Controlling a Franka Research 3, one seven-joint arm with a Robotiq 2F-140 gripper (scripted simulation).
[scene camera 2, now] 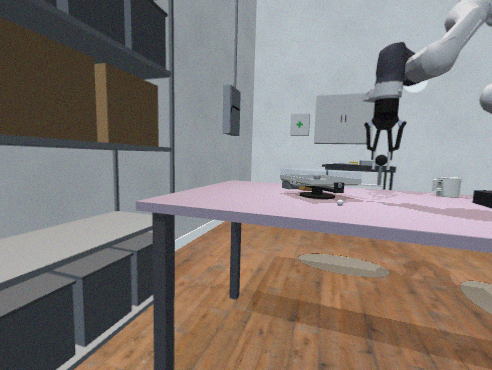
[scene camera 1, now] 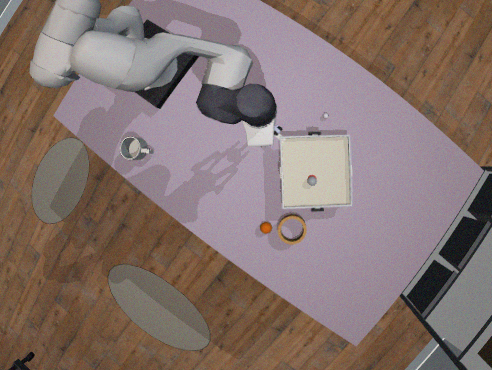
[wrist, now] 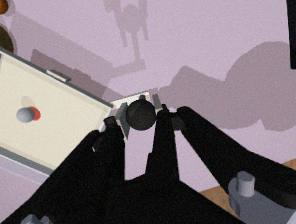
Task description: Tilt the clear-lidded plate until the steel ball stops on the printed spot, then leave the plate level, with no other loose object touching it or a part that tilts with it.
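Observation:
I can see a clear-lidded plate [wrist: 52,116]. As for my gripper [scene camera 2: 380,169], it is visible to me there, and I find the same gripper [wrist: 141,106] in the wrist view as well.

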